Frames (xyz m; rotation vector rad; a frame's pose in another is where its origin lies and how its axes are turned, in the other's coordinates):
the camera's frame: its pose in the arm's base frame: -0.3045 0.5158 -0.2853 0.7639 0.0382 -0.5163
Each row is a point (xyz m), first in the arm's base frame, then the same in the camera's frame.
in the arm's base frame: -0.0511 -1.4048 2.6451
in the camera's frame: 0.4177 0.8631 3.3795
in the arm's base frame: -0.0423 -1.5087 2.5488
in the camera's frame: 0.4912 0.7417 3.3776
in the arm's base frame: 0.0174 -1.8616 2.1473
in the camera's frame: 0.7830 0.2946 3.3126
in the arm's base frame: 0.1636 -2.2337 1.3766
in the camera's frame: 1.2389 -0.3647 2.9788
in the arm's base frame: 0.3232 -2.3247 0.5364
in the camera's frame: 1.5999 -0.8931 2.4042
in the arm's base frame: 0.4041 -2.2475 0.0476
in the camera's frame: 1.7432 -1.1274 1.9847
